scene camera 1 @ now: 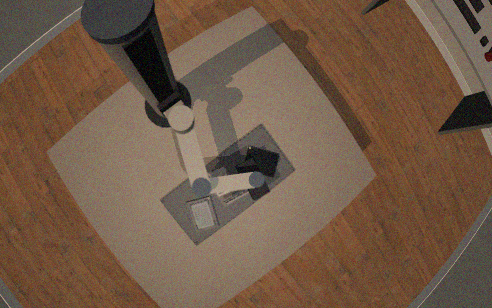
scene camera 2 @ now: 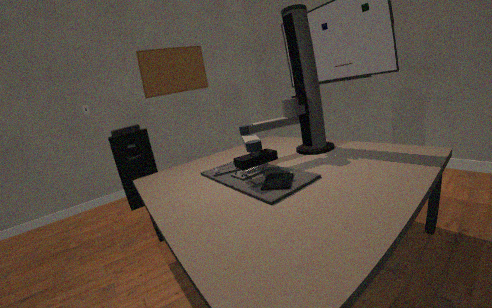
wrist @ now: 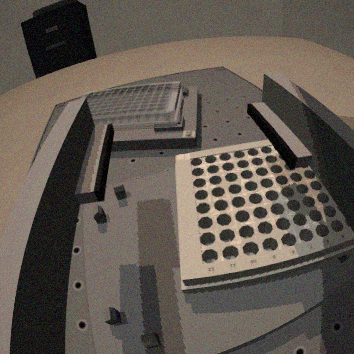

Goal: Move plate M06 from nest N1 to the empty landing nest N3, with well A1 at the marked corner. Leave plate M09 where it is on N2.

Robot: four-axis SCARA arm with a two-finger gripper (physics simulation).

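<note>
My gripper (scene camera 1: 258, 186) (scene camera 2: 255, 158) is over the mat between the middle nest and the dark nest-like block. It is shut on nothing, though its finger pads stand apart in the wrist view (wrist: 190, 160). A pale, many-welled plate (wrist: 255, 215) lies below and to the right of the pads' midline, askew to small pegs; its front edge overhangs. A clear plate (scene camera 1: 203, 214) (wrist: 145, 102) sits on the left nest (wrist: 155, 142). The dark block (scene camera 1: 265, 159) (scene camera 2: 278, 181) bears no visible plate. Labels M06, M09 and N1 to N3 are not legible. The arm hides most of the middle nest.
The grey mat (scene camera 1: 175, 210) (scene camera 2: 272, 199) lies on the table (scene camera 1: 125, 200) (scene camera 2: 280, 240). The arm's column (scene camera 1: 150, 65) (scene camera 2: 309, 75) stands beyond the mat. Small black pegs (wrist: 120, 192) rise from the middle nest. A dark cabinet (scene camera 2: 134, 162) (wrist: 59, 37) stands behind the table.
</note>
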